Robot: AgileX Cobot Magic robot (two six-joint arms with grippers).
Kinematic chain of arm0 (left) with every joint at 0, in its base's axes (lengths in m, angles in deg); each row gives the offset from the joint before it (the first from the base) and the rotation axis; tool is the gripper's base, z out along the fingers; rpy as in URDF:
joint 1: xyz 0 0 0.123 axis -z
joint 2: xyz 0 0 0 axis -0.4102 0.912 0
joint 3: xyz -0.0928 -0.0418 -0.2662 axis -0.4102 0.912 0
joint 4: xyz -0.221 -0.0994 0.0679 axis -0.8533 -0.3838 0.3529
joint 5: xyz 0 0 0 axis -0.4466 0.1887 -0.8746
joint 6: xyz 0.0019 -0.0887 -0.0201 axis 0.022 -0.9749 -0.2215
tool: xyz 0 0 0 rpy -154.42 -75.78 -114.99
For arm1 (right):
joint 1: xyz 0 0 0.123 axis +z
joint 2: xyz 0 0 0 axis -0.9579 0.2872 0
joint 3: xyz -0.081 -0.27 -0.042 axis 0.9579 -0.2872 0
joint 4: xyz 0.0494 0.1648 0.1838 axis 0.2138 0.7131 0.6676
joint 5: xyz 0 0 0 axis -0.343 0.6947 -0.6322
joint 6: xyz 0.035 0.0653 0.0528 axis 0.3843 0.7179 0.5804
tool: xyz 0 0 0 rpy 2.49 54.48 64.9
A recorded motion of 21 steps. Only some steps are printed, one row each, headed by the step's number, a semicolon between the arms.
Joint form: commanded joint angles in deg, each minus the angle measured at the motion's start. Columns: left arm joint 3, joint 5, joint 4, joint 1, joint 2, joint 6; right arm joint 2, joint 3, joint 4, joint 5, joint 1, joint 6.
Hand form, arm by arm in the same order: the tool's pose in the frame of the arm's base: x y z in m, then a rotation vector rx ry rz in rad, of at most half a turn. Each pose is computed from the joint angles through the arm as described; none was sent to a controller.
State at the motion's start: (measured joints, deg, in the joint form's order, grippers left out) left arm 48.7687 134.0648 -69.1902 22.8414 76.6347 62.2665; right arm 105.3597 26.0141 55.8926 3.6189 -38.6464 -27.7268
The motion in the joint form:
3: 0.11 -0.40 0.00 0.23 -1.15 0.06; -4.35 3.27 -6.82 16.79 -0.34 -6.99
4: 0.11 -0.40 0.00 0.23 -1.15 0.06; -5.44 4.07 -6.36 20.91 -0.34 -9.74
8: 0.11 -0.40 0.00 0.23 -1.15 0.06; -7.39 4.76 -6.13 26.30 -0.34 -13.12
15: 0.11 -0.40 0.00 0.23 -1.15 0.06; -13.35 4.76 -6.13 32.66 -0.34 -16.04
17: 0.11 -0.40 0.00 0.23 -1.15 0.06; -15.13 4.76 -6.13 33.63 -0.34 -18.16
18: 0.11 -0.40 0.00 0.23 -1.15 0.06; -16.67 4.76 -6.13 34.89 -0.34 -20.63
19: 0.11 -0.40 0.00 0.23 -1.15 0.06; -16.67 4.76 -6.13 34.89 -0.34 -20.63
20: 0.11 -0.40 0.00 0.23 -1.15 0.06; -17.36 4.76 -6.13 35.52 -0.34 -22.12
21: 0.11 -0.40 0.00 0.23 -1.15 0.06; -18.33 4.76 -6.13 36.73 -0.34 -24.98
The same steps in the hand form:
3: -0.0078 -0.0002 0.2783 0.0642 2.0030 0.0666; 0.2397 0.1546 0.2227 -0.5226 2.5850 0.1592
4: -0.0078 -0.0002 0.2783 0.0642 2.0030 0.0666; 0.2356 0.1513 0.2289 -0.5761 2.6090 0.1230
8: -0.0078 -0.0002 0.2783 0.0642 2.0030 0.0666; 0.2283 0.1454 0.2379 -0.6481 2.6352 0.0755
15: -0.0078 -0.0002 0.2783 0.0642 2.0030 0.0666; 0.2104 0.1319 0.2610 -0.6983 2.6250 0.0457
17: -0.0078 -0.0002 0.2783 0.0642 2.0030 0.0666; 0.2057 0.1285 0.2680 -0.7389 2.5990 0.0391
18: -0.0078 -0.0002 0.2783 0.0642 2.0030 0.0666; 0.2010 0.1251 0.2736 -0.7891 2.5784 0.0260
19: -0.0078 -0.0002 0.2783 0.0642 2.0030 0.0666; 0.2010 0.1251 0.2736 -0.7891 2.5784 0.0260
20: -0.0078 -0.0002 0.2783 0.0642 2.0030 0.0666; 0.1988 0.1235 0.2760 -0.8202 2.5672 0.0175
21: -0.0078 -0.0002 0.2783 0.0642 2.0030 0.0666; 0.1953 0.1209 0.2792 -0.8818 2.5504 -0.0011

